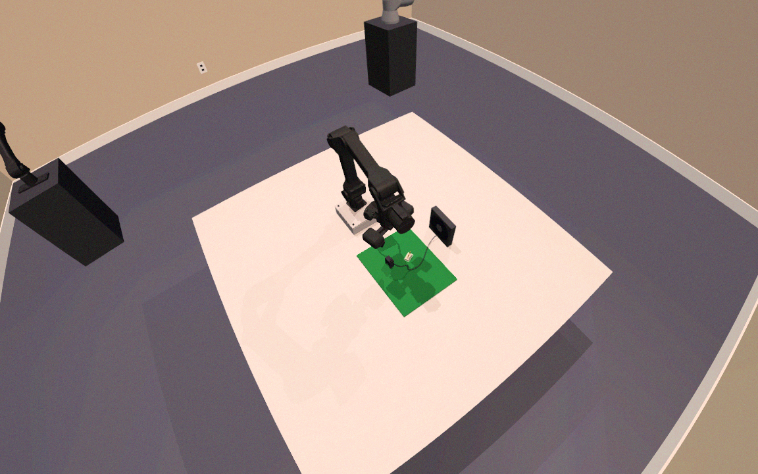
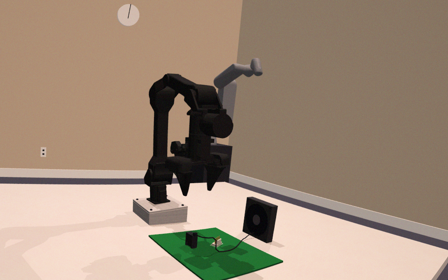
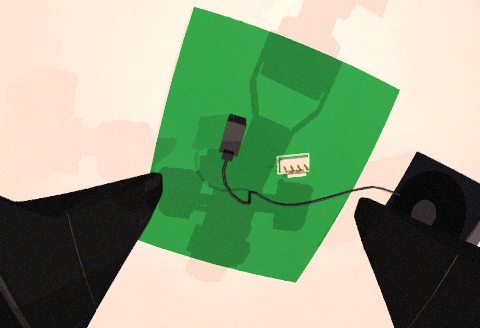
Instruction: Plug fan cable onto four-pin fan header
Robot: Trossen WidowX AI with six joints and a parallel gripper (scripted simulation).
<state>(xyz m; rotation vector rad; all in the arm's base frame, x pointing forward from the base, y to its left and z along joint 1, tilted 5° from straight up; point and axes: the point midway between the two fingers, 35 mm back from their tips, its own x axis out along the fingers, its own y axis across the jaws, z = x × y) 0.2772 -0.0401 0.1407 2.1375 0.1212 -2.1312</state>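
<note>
Right now my gripper tip is 130 mm above the black fan plug, 20 mm to the left of it and 10 mm short of it. Round my gripper tip: green board (170 mm below, 60 mm ahead, 20 mm to the left); then black fan (220 mm to the left, 100 mm below, 40 mm ahead).
</note>
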